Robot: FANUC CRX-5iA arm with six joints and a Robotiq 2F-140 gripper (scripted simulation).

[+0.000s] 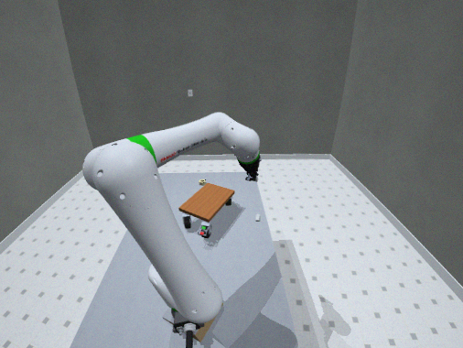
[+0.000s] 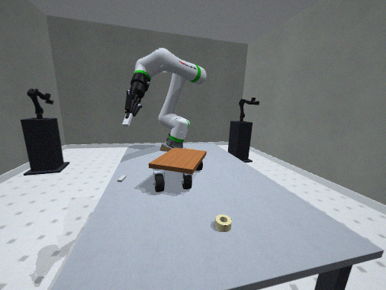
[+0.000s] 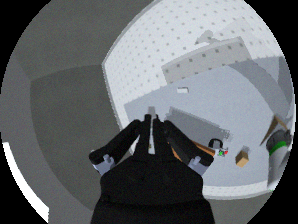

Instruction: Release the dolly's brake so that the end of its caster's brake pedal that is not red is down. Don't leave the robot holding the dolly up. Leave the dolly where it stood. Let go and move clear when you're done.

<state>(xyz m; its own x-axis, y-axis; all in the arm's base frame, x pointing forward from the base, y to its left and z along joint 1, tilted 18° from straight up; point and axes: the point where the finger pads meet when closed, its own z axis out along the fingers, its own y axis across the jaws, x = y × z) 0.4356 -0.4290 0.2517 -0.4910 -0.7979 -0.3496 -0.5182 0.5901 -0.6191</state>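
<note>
Right now the caster brake pedal is 290 mm to the left of my hand, 220 mm below it and 130 mm behind it. The rest, counted from my hand: yellow tape roll: 460 mm ahead, 290 mm below, 280 mm to the left; white block: 290 mm below, 40 mm to the right, 20 mm ahead; brown box: 410 mm to the left, 270 mm below, 250 mm behind.
</note>
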